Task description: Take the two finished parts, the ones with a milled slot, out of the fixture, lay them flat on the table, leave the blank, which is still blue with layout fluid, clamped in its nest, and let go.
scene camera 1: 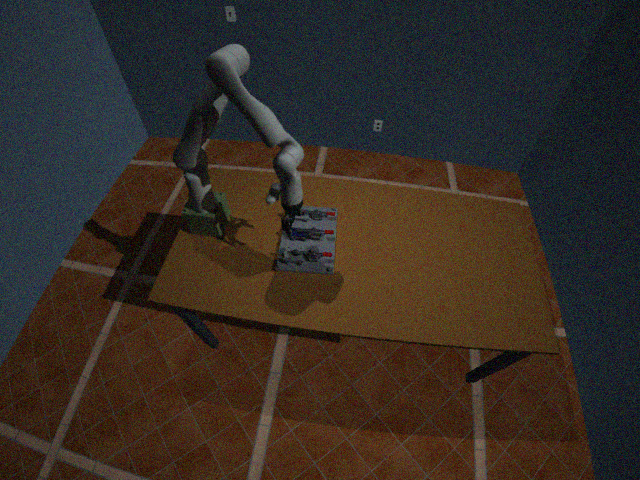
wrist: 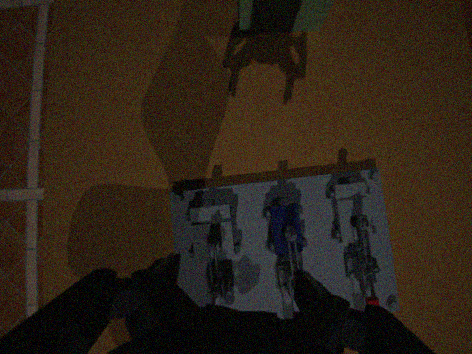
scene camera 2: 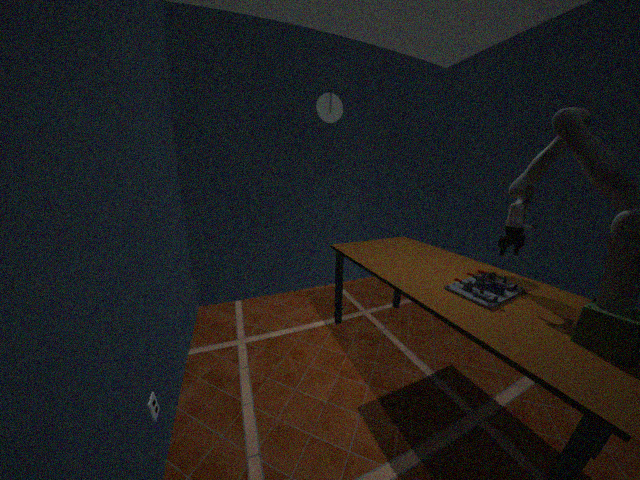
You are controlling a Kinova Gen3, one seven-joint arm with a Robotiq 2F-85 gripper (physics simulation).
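Where they show: gripper, fingertip midpoint: [scene camera 1: 293,224] [wrist: 237,275] [scene camera 2: 508,255]; arm's base at its link origin: [scene camera 1: 205,205] [scene camera 2: 613,306].
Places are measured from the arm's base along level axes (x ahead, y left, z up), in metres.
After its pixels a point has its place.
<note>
The grey fixture plate [scene camera 1: 332,242] @(x 0.549, y -0.056, z -0.129 m) [scene camera 2: 467,297] @(x 0.434, y 0.142, z -0.133 m) [wrist: 252,215] @(x 0.379, y -0.078, z -0.129 m) lies on the table with three nests in a row. The blue blank [scene camera 1: 298,234] @(x 0.403, y -0.045, z -0.103 m) [wrist: 286,227] @(x 0.395, y -0.037, z -0.083 m) sits in the middle nest under its clamp. In the wrist view a pale grey part [wrist: 211,215] @(x 0.369, y -0.140, z -0.108 m) sits in the left nest and another pale part [wrist: 350,190] @(x 0.357, y 0.077, z -0.113 m) in the right nest; their slots are too dark to make out. My gripper [scene camera 1: 288,229] @(x 0.400, y -0.107, z 0.046 m) [scene camera 2: 509,252] @(x 0.400, y -0.107, z 0.046 m) [wrist: 237,275] @(x 0.400, y -0.107, z 0.046 m) is open and empty, pointing down well above the fixture. Its fingers hide the lower left of the plate and some clamp ends in the wrist view.
Toggle clamps with red handles [scene camera 1: 330,213] @(x 0.531, y 0.076, z -0.094 m) [scene camera 1: 328,231] @(x 0.529, y -0.033, z -0.083 m) [scene camera 1: 327,254] @(x 0.532, y -0.145, z -0.089 m) stand along the fixture's side away from the base. One red handle [wrist: 372,301] @(x 0.516, y 0.075, z -0.093 m) shows beside the right finger. The green robot base [scene camera 1: 201,222] @(x -0.015, y -0.057, z -0.045 m) [scene camera 2: 604,330] @(x -0.008, y 0.093, z -0.058 m) stands at the table's end. Arm shadows fall beside the plate.
</note>
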